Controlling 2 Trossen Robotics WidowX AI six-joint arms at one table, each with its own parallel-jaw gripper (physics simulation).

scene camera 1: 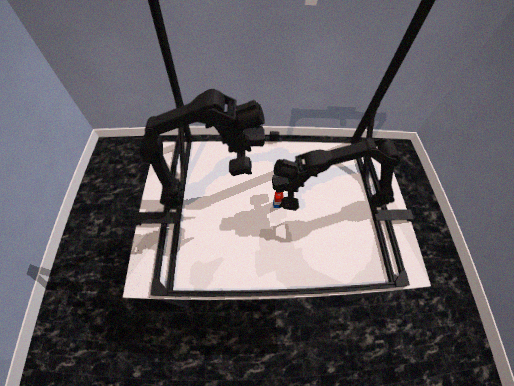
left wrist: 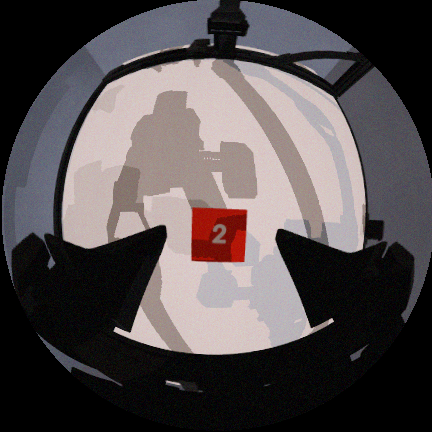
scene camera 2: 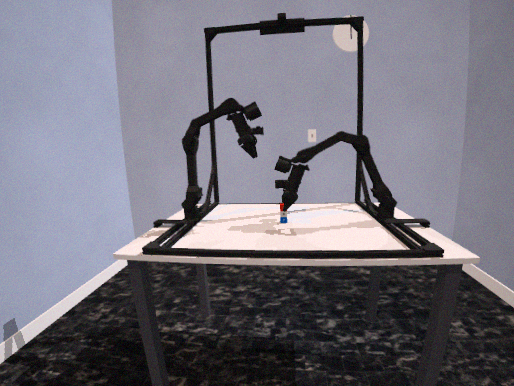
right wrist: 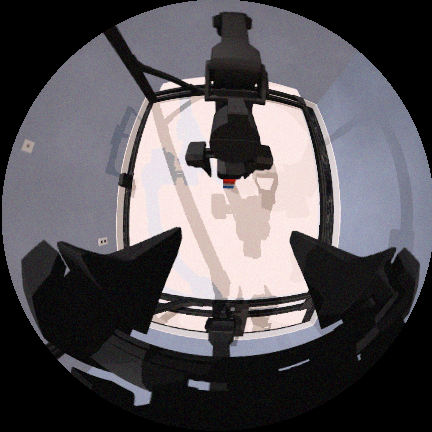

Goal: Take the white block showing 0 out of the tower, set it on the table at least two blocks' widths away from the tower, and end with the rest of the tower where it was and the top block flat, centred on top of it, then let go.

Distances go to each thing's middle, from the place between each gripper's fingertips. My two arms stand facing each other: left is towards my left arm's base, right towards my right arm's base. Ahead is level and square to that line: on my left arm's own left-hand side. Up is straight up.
Right now the red block showing 2 (left wrist: 217,234) is 1 cm above my left hand.
My right hand is 230 mm above the red block showing 2 and 120 mm to the right of it.
